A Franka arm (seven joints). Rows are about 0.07 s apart.
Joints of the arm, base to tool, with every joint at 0 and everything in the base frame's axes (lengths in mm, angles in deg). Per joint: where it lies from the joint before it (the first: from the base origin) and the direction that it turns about. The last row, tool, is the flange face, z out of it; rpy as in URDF.
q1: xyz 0 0 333 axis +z
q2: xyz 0 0 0 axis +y
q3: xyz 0 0 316 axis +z
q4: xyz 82.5 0 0 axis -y
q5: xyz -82.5 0 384 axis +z
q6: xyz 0 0 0 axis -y
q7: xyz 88 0 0 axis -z
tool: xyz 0 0 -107 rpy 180 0 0
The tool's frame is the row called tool.
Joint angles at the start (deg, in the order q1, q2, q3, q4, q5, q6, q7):
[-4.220, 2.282, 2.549, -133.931, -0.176, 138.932, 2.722]
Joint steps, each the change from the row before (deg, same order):
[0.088, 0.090, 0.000, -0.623, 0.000, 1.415, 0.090]
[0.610, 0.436, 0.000, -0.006, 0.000, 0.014, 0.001]
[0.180, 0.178, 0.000, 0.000, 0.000, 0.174, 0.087]
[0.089, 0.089, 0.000, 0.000, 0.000, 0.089, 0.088]
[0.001, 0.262, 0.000, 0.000, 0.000, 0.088, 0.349]
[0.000, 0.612, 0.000, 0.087, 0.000, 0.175, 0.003]
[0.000, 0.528, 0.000, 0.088, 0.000, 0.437, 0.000]
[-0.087, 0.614, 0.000, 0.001, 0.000, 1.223, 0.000]
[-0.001, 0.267, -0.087, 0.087, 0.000, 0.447, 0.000]
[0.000, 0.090, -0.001, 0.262, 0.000, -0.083, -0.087]
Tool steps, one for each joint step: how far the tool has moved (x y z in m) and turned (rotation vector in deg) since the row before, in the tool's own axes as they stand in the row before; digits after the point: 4 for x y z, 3 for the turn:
[-0.0012, -0.0007, 0.0030, 0.044, 0.701, 0.001]
[-0.0006, -0.0054, 0.0039, 0.033, -0.430, -0.607]
[0.0001, -0.0016, 0.0013, 0.017, -0.005, -0.092]
[0.0001, -0.0008, 0.0007, 0.009, 0.000, -0.001]
[-0.0001, 0.0000, 0.0022, 0.003, -0.174, 0.349]
[0.0003, 0.0000, 0.0046, 0.008, -0.350, 0.005]
[0.0009, -0.0001, 0.0034, 0.024, -0.004, 0.002]
[0.0017, 0.0007, 0.0036, 0.060, 0.608, 0.089]
[0.0011, 0.0007, 0.0011, 0.015, 0.267, 0.088]
[0.0014, -0.0001, -0.0008, 0.008, 0.089, -0.085]

